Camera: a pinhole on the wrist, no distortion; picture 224 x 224 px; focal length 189.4 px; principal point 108.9 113.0 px. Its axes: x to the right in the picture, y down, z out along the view. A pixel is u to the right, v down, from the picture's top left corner.
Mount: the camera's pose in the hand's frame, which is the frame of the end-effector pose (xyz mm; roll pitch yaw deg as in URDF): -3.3 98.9 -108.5 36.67 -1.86 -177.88
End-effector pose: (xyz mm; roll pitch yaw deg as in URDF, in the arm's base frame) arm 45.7 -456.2 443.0 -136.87 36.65 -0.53
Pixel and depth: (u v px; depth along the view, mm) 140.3 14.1 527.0
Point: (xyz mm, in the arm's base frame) -363.4 -808.7 68.4
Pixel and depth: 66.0 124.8 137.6
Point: -6.5 -579.7 326.1
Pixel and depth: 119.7 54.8 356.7
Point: -190.4 -668.3 174.6
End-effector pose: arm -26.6 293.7 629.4 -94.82 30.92 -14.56
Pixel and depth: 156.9 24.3 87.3
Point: -156.6 247.5 491.3
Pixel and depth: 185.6 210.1 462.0
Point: -180.1 739.5 538.1
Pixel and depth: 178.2 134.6 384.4
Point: -243.9 562.3 438.3
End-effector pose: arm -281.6 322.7 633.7 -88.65 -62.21 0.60
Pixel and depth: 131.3 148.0 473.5
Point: -42.6 657.6 445.9
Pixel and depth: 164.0 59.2 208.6
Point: -75.5 356.5 450.3
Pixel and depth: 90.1 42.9 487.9
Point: 205.5 513.7 419.1
